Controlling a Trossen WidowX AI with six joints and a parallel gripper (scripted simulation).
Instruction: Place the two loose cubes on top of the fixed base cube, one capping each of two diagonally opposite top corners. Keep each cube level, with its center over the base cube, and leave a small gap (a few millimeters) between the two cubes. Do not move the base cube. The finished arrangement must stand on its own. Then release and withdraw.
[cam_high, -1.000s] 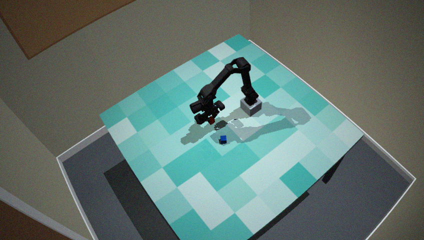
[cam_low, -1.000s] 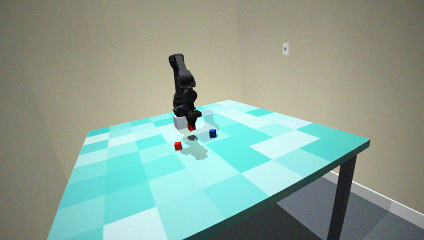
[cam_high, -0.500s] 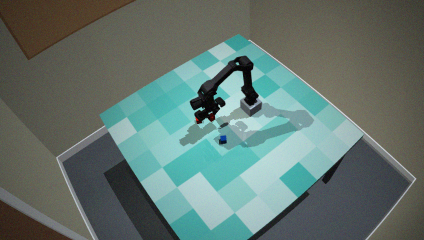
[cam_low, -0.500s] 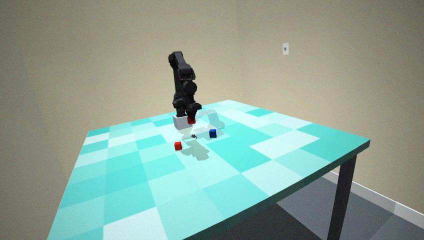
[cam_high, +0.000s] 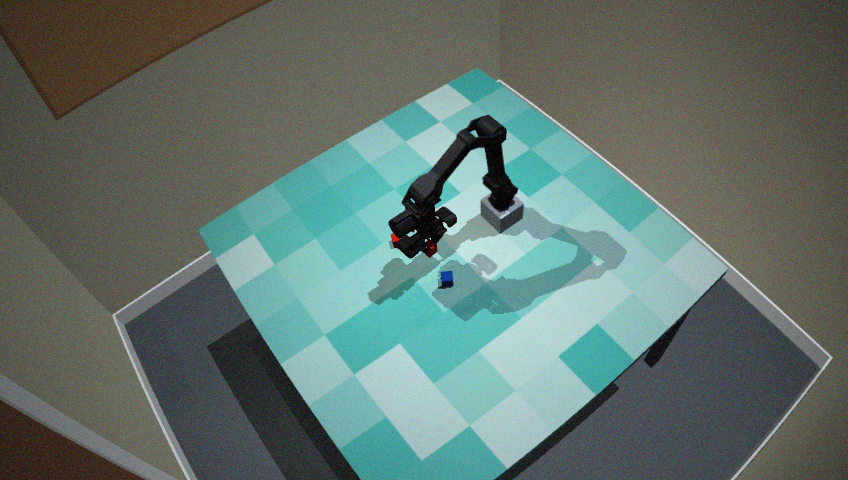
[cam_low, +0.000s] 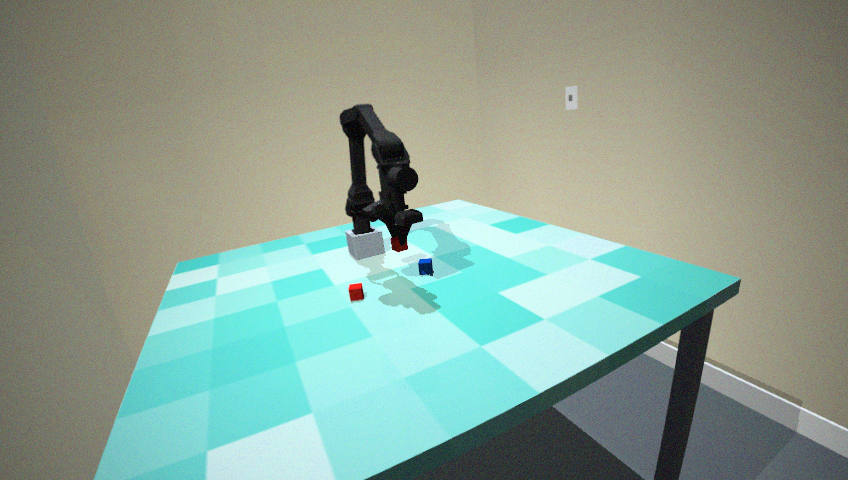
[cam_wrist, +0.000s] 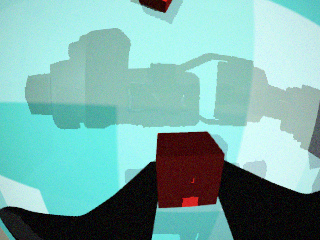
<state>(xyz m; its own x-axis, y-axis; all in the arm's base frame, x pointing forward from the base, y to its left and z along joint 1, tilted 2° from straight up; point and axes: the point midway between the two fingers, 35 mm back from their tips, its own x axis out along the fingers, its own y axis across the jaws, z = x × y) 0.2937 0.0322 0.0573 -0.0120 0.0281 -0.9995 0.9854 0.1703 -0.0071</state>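
My gripper tip is now 9 cm above the blue cube, 7 cm to the right of it and 1 cm past it.
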